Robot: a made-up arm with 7 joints.
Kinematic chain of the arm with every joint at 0, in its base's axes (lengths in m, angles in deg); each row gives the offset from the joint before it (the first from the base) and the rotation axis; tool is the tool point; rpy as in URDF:
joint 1: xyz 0 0 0.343 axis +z
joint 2: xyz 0 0 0 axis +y
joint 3: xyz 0 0 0.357 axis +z
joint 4: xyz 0.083 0 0 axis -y
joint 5: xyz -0.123 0 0.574 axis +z
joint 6: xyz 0 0 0 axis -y
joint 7: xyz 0.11 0 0 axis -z
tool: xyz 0 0 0 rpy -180 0 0
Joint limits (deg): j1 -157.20..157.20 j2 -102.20..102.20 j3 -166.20..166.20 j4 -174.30..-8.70 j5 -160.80..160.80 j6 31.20..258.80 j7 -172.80..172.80
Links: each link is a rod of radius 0.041 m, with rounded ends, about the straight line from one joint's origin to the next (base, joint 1, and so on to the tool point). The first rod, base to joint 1, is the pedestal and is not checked.
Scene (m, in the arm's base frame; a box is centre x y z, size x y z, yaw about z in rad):
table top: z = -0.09
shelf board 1: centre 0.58 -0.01 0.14 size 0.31 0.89 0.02 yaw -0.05
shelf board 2: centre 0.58 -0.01 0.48 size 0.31 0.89 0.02 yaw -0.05
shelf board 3: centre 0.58 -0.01 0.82 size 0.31 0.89 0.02 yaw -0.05
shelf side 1: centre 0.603 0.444 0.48 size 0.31 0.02 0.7 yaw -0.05
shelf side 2: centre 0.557 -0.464 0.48 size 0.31 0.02 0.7 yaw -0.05
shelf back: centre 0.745 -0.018 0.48 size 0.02 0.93 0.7 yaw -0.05
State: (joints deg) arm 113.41 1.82 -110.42 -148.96 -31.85 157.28 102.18
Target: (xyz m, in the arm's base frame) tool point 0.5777 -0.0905 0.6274
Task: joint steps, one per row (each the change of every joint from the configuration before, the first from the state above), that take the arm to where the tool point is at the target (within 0.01 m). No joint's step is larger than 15 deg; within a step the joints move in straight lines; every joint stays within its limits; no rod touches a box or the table.
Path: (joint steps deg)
1: 3.43 4.17 -1.59 -4.22 -5.26 12.68 0.00
2: 3.43 4.17 -1.58 -4.23 -5.25 12.67 0.00
3: 3.42 4.17 -1.59 -4.22 -5.26 12.68 0.00
4: 3.43 4.17 -1.58 -4.22 -5.26 12.68 0.00
5: 3.43 4.17 -1.59 -4.23 -5.25 12.67 0.00
6: 3.43 4.17 -1.58 -4.22 -5.26 12.68 0.00
7: -2.77 13.68 -10.30 0.00 8.50 -6.81 0.00
8: -2.76 13.68 -10.29 0.00 8.49 -6.81 0.00
9: -2.77 13.68 -10.30 0.00 8.50 -6.80 0.00
10: -2.76 13.69 -10.29 0.00 8.50 -6.81 0.00
11: -2.16 -12.11 6.42 9.16 0.19 -9.37 0.00
12: -2.16 -12.11 6.41 9.16 0.19 -9.37 0.00
13: -2.16 -12.11 6.42 9.16 0.19 -9.37 0.00
14: -2.17 -12.11 6.42 9.16 0.19 -9.36 0.00

